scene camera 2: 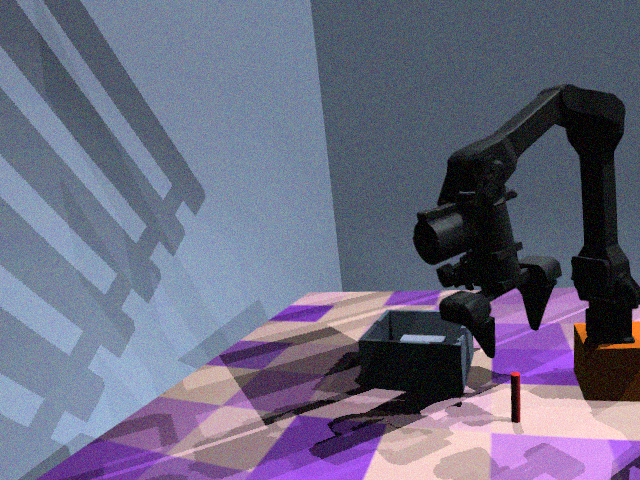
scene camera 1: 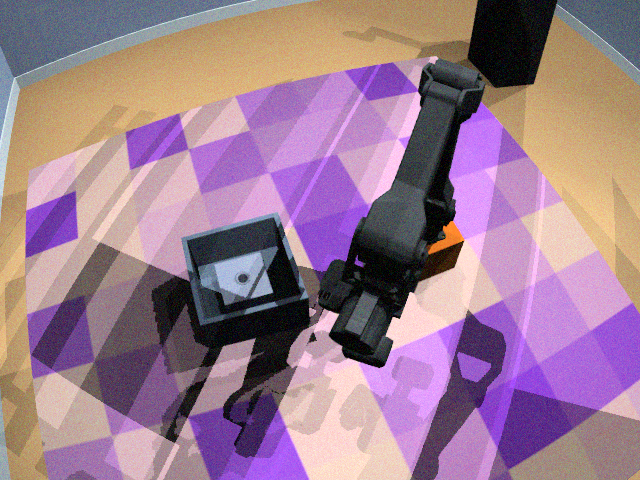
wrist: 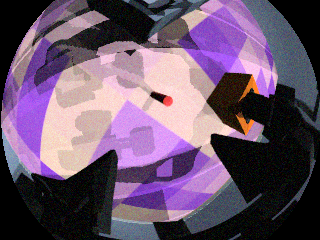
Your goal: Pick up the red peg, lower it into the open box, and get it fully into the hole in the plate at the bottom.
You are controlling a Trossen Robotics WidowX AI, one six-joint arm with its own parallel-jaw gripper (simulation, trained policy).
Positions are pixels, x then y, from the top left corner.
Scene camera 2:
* gripper: 513, 343
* dark grey box: 386, 362
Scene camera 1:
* gripper: 385, 319
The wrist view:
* gripper: 165, 147
